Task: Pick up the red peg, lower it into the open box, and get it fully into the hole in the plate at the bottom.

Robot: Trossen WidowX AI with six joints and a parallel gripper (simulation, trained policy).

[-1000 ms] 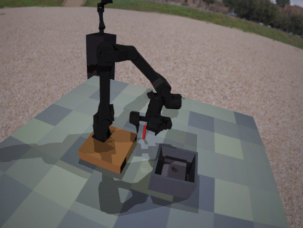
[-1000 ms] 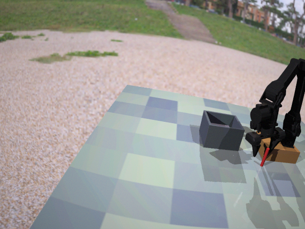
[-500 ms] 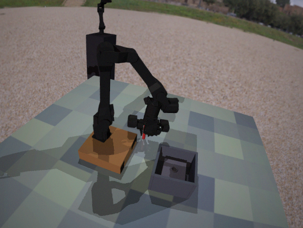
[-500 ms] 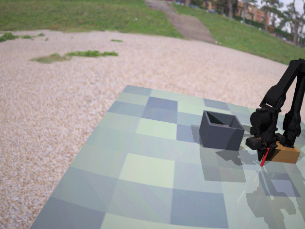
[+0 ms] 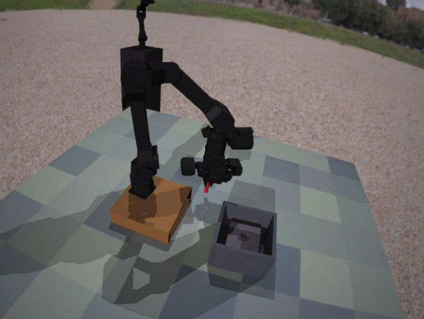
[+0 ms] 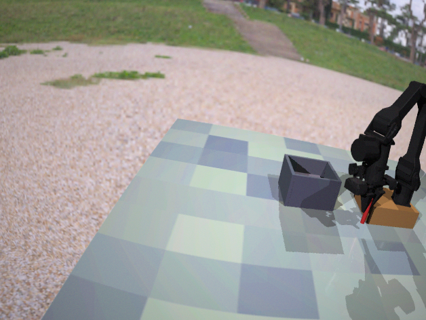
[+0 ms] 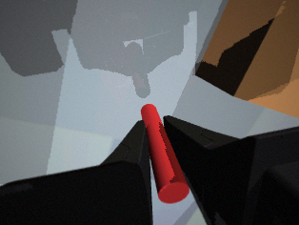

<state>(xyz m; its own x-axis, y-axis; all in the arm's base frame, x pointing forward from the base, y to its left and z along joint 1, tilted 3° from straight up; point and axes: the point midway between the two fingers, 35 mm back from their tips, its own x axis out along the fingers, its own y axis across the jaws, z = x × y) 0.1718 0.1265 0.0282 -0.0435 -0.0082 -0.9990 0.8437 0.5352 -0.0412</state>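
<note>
The plate is 17 cm ahead of my gripper tip, 15 cm to the right of it and 1 cm below it. Also, from my gripper tip: dark grey box 17 cm ahead, 15 cm to the right, 3 cm below; then red peg 1 cm to the left, 1 cm above.
</note>
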